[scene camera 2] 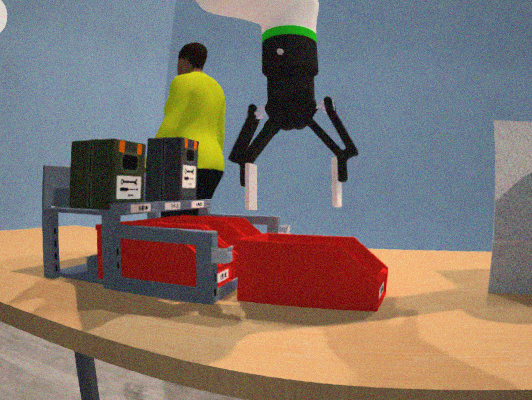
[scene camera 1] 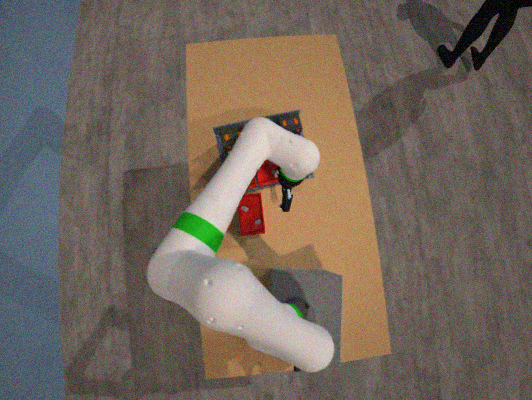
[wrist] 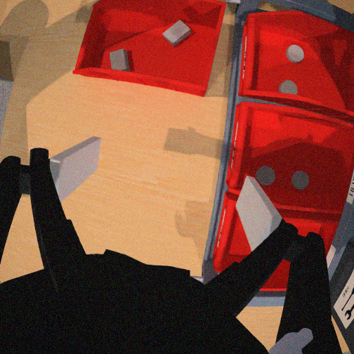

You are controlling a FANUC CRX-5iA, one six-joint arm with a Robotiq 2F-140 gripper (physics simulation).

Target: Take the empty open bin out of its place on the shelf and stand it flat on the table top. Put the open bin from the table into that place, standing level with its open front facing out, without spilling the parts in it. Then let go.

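Places are measured from the arm's base along level axes (x ahead, y left, z up), in metres.
Pixels of known places: gripper, between the fingertips: [scene camera 2: 293, 207] [scene camera 1: 279, 191].
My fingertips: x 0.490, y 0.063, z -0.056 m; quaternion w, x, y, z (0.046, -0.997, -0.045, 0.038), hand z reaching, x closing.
Ahead of a thing's pixels: the offset from my fingertips to its top centre.
My gripper [scene camera 1: 286, 206] [scene camera 2: 294, 204] [wrist: 169, 172] is wide open and empty, pointing down above the bins. In the wrist view its right finger hangs over the end bin [wrist: 312, 230] of the shelf's row, whose visible inside shows no parts; the finger hides some of it. The left finger is over the table top. The shelf [scene camera 1: 219, 140] [scene camera 2: 160, 291] [wrist: 228, 130] also holds two red bins with round parts, a middle one [wrist: 320, 150] and a far one [wrist: 320, 65]. The loaded red bin {0.087 m back, 0.120 m left, 0.032 m down} [scene camera 1: 252, 220] [scene camera 2: 310, 272] [wrist: 150, 47] stands flat on the table before the shelf, with two grey blocks inside.
Dark boxes, a green one {0.208 m ahead, 0.190 m left, 0.092 m up} [scene camera 2: 97, 172] and a grey one {0.259 m ahead, 0.035 m right, 0.117 m up} [scene camera 2: 170, 170], stand on the shelf's upper level behind the bins. A grey block [scene camera 1: 322, 295] [scene camera 2: 515, 225] stands on the table near the arm's base. A person [scene camera 2: 195, 115] is beyond the table.
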